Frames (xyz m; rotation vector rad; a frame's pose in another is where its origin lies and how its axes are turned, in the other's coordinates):
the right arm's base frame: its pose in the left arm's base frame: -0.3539 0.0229 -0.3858 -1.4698 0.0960 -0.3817
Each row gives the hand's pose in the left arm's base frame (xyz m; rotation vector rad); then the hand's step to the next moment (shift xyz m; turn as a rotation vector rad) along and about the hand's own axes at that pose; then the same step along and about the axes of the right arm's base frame.
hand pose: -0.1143 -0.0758 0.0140 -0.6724 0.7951 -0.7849
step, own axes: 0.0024 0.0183 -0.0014 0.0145 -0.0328 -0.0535
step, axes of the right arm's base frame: 0.0010 0.0170 0.0073 -0.0340 -0.0033 -0.0546
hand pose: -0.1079 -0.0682 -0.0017 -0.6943 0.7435 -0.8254
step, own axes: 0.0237 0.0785 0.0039 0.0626 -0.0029 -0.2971
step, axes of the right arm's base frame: 0.0243 0.0743 0.0251 -0.1863 0.1302 -0.2013
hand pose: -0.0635 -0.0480 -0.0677 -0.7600 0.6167 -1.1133
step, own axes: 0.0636 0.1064 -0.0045 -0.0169 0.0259 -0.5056
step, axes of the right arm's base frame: 0.0669 0.1024 -0.0206 -0.3801 0.2399 -0.2336
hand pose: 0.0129 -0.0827 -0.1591 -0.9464 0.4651 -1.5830
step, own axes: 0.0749 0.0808 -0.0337 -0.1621 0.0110 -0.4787
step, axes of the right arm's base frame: 0.0437 0.0544 -0.0917 -0.4180 0.2686 -0.0930
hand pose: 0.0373 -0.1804 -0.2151 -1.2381 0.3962 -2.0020
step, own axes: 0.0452 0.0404 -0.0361 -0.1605 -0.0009 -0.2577
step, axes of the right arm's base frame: -0.0066 0.0042 -0.0701 -0.2346 0.1926 0.0048
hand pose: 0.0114 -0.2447 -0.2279 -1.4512 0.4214 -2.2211
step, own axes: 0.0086 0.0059 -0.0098 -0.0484 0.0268 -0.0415
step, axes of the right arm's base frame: -0.0072 -0.0025 -0.0121 -0.0271 0.0630 -0.0092
